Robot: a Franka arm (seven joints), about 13 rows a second.
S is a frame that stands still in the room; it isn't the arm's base.
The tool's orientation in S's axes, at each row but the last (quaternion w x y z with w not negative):
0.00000 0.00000 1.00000 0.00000
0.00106 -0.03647 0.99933 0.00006
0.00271 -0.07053 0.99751 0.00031
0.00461 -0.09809 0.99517 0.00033
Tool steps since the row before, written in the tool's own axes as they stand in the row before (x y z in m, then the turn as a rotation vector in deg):
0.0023 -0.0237 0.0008 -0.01 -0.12 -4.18
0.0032 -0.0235 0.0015 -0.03 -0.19 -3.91
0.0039 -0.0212 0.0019 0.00 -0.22 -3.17
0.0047 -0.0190 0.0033 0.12 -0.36 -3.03
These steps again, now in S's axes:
-0.0023 -0.0237 -0.0008 0.01 -0.12 4.18
-0.0015 -0.0237 -0.0015 0.04 -0.19 3.91
-0.0009 -0.0215 -0.0019 0.01 -0.22 3.17
-0.0009 -0.0195 -0.0033 -0.08 -0.38 3.03

